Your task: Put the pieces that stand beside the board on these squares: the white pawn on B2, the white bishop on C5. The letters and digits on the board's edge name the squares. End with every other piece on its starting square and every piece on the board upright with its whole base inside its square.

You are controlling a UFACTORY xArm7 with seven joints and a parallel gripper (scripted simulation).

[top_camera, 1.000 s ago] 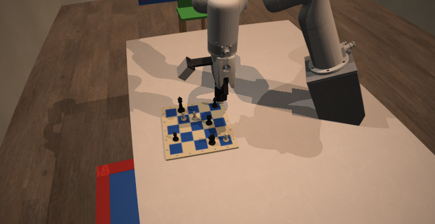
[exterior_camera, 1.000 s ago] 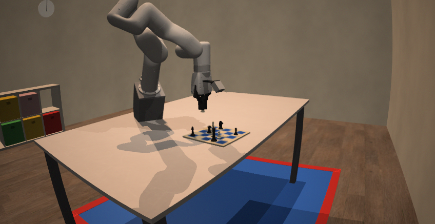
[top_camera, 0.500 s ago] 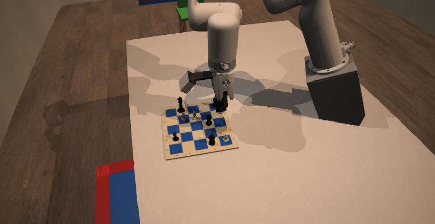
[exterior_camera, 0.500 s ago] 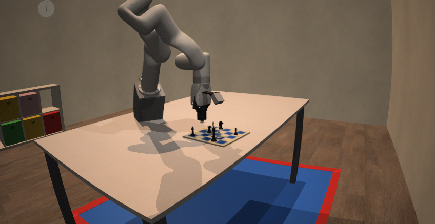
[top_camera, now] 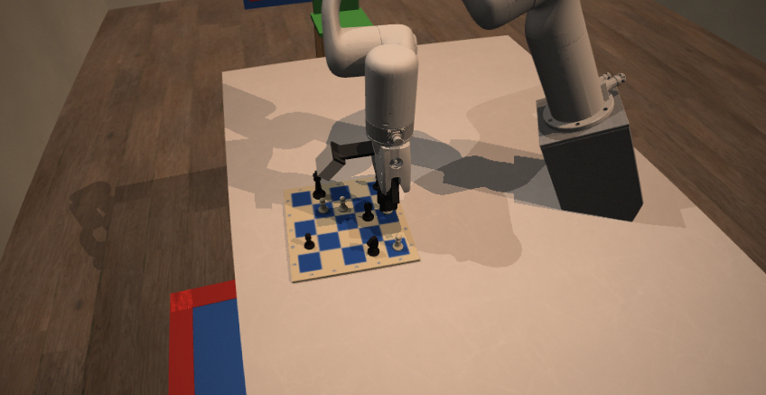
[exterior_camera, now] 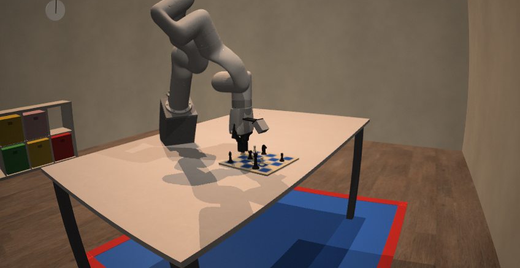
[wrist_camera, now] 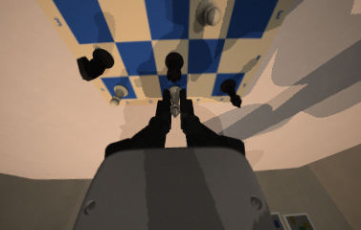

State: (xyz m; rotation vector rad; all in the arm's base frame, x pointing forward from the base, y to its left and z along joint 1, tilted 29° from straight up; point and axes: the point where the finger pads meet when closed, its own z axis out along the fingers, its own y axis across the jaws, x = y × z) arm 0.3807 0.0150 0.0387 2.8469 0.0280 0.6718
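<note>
Right now the chessboard is 80 mm ahead of my hand and 50 mm below it. Round my hand: white bishop 10 mm below; then black pawn 150 mm ahead, 40 mm to the left, 30 mm below; then tall black piece 110 mm ahead, 80 mm to the right, 10 mm below.
</note>
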